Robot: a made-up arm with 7 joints. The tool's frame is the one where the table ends. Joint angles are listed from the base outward.
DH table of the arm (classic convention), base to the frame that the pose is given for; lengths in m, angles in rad. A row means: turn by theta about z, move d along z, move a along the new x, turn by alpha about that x. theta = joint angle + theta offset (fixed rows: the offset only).
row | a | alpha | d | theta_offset
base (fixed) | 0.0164 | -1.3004 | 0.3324 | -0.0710
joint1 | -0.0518 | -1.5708 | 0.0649 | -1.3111
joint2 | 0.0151 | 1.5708 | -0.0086 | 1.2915
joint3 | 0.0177 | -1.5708 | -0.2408 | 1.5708
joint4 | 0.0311 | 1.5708 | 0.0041 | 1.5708
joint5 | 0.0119 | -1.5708 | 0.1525 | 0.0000
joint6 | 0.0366 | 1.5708 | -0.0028 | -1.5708
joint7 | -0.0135 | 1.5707 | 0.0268 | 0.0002
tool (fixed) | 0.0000 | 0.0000 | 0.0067 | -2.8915
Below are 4 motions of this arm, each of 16 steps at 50 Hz.
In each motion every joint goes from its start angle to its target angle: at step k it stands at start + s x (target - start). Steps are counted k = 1, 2, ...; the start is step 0. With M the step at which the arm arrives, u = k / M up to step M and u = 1 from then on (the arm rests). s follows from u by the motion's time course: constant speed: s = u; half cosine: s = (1 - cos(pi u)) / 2; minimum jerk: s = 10 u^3 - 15 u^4 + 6 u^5.
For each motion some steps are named. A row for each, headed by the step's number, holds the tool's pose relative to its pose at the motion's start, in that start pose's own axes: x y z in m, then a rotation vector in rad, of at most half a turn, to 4 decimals.
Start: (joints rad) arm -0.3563 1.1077 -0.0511 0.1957 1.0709 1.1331 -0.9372
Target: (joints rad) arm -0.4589 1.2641 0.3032 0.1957 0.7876 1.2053 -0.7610
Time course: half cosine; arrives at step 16
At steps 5, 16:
5: 0.0015 0.0091 -0.0276 0.1135 -0.0524 0.0036
16: 0.0207 0.0499 -0.1143 0.5104 -0.2379 0.0435

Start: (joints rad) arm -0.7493 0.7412 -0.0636 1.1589 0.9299 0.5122 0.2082
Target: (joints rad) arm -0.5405 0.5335 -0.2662 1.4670 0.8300 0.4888 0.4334
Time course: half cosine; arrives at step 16
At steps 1, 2, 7, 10, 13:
1: 0.0007 0.0000 0.0016 -0.0027 0.0030 0.0006
2: 0.0030 -0.0001 0.0064 -0.0107 0.0120 0.0025
7: 0.0366 0.0025 0.0642 -0.1144 0.1227 0.0272
10: 0.0685 0.0090 0.1051 -0.1985 0.2051 0.0487
13: 0.0959 0.0163 0.1332 -0.2647 0.2655 0.0671

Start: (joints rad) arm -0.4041 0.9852 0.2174 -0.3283 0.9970 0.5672 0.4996
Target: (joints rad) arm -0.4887 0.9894 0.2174 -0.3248 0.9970 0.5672 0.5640
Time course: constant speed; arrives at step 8
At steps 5, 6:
5: -0.0153 -0.0016 0.0015 -0.0063 -0.0867 -0.0186
6: -0.0184 -0.0019 0.0017 -0.0076 -0.1040 -0.0225

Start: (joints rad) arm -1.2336 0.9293 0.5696 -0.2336 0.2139 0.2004 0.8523
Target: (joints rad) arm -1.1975 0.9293 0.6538 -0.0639 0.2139 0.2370 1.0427
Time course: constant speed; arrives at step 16
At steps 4, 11, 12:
4: 0.0010 0.0105 -0.0018 -0.0612 -0.0388 -0.0333
11: 0.0034 0.0289 -0.0061 -0.1713 -0.1063 -0.0870
12: 0.0038 0.0315 -0.0068 -0.1873 -0.1159 -0.0942

